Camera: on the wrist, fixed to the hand. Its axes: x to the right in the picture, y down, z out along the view.
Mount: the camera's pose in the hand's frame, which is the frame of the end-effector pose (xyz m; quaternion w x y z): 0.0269 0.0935 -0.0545 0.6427 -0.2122 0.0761 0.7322
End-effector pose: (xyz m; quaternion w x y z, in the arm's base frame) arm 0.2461 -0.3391 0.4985 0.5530 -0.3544 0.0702 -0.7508
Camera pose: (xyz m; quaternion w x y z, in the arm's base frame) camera 0.2822 -0.4138 0.4240 0.8246 -0.2366 0.5060 -0.0897
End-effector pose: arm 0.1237 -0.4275 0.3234 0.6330 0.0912 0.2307 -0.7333
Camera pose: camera 0.2009 -0.4352 0.2433 0.9456 0.1490 0.2853 0.0481
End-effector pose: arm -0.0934 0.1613 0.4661 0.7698 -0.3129 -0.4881 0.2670
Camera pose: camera -0.0430 0.2304 0.3945 0.2700 -0.7421 -0.0827 0.6079
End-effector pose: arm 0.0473 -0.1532 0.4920 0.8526 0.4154 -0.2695 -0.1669
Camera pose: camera 0.1071 -0.0772 0.5475 0.7788 -0.0986 -0.3771 0.4914
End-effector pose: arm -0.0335 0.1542 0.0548 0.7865 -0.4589 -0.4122 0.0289
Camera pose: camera 0.0521 0.1815 -0.0112 0.4183 -0.7659 0.1248 0.4721
